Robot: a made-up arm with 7 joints.
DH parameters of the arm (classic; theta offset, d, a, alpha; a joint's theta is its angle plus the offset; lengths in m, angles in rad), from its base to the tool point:
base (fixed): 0 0.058 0 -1.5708
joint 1: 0 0.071 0.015 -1.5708
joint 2: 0 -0.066 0.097 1.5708
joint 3: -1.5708 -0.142 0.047 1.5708
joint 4: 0 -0.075 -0.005 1.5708
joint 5: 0 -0.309 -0.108 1.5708
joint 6: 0 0.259 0 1.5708
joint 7: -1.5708 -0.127 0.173 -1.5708
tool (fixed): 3.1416 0.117 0 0
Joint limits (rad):
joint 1: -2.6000..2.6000
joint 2: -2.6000..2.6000
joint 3: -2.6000..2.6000
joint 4: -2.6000..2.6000
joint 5: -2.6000..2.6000
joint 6: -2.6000..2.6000
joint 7: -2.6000..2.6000
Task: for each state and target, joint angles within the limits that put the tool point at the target. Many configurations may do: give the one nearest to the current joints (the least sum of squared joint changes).
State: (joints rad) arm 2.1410 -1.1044 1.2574 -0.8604 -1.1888 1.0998 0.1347
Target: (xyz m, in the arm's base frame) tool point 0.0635 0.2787 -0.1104
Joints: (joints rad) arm 2.2697 -1.0148 1.3820 -1.1239 -1.2522 1.1087 -0.0743
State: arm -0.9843 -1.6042 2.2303 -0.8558 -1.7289 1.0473 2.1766
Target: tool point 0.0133 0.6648 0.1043
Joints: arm -0.9289 -1.2583 2.6000 -1.4147 -2.1806 1.2971 2.5935
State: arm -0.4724 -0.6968 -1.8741 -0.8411 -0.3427 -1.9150 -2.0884
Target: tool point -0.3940 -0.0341 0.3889
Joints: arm -0.6865 -0.6446 -1.5632 -0.9430 -0.2362 -2.2360 -2.6000
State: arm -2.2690 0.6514 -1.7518 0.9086 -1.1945 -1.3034 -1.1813
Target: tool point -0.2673 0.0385 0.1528
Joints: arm -2.0794 0.3103 -1.7241 0.5304 -1.1940 -1.4159 -0.8776
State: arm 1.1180 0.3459 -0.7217 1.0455 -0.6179 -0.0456 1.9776
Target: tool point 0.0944 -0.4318 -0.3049
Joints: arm 1.2385 0.4678 -0.4657 0.9149 -0.8707 0.0447 1.8799
